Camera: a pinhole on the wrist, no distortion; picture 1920 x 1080 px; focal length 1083.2 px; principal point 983.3 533.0 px. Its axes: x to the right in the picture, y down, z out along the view. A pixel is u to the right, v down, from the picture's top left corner.
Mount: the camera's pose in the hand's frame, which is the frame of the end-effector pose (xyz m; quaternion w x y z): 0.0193 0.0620 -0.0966 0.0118 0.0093 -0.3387 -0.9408
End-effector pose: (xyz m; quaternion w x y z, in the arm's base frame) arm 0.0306 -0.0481 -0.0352 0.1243 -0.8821 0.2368 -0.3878
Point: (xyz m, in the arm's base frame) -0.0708 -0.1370 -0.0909
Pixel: 1785 299
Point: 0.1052 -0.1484 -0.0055
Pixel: outside the picture
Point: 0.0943 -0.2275 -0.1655
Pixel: 834 741
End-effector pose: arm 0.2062 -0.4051 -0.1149 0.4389 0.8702 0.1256 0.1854
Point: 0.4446 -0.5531 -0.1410
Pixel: outside the picture
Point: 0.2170 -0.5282 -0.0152
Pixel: 1192 635
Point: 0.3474 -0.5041 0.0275
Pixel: 383 568
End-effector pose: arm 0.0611 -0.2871 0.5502 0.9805 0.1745 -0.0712 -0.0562
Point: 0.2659 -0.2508 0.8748
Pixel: 259 1020
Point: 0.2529 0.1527 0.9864
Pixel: 644 177
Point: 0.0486 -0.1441 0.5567
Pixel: 1547 290
